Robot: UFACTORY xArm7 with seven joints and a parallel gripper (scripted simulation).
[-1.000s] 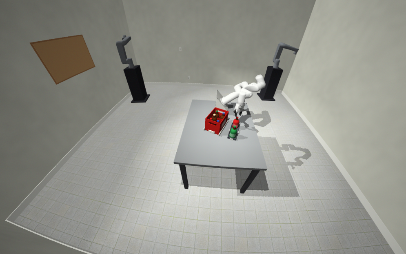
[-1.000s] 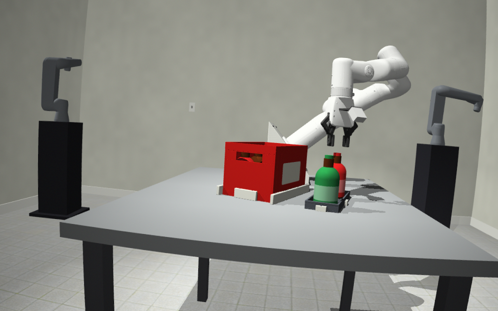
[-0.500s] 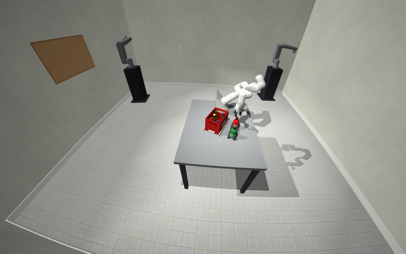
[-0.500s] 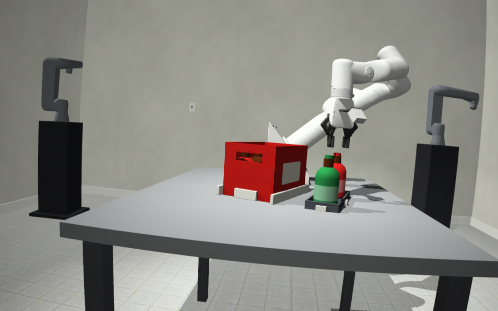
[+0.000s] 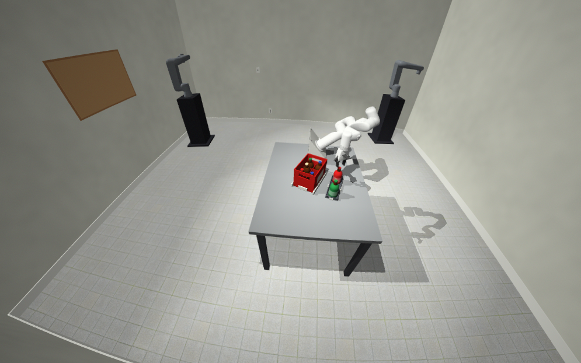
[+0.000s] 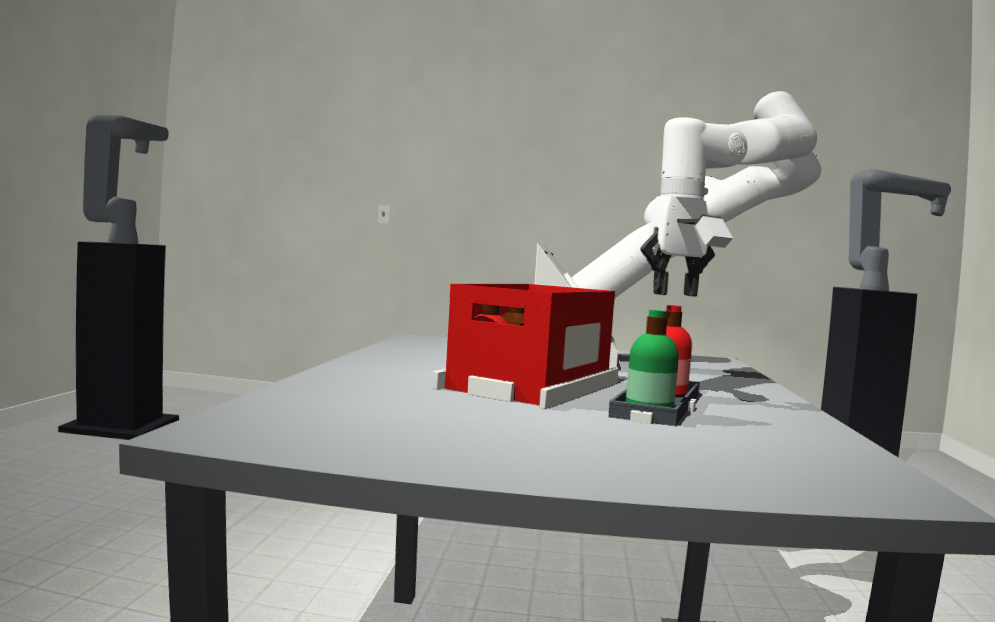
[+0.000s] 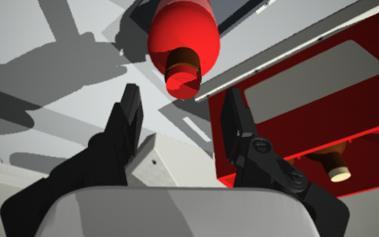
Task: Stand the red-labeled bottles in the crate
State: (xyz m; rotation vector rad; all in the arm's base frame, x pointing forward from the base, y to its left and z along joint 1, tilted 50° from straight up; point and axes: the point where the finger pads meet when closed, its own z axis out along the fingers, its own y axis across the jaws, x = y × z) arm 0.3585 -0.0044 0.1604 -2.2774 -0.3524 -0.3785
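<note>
Right now my hand is 11 cm above the red-labeled bottle. From my hand the other things lie so: dark tray (8 cm ahead, 4 cm to the right, 18 cm below); then red crate (3 cm behind, 24 cm to the right, 11 cm below); then green bottle (16 cm ahead, 7 cm to the right, 11 cm below).
</note>
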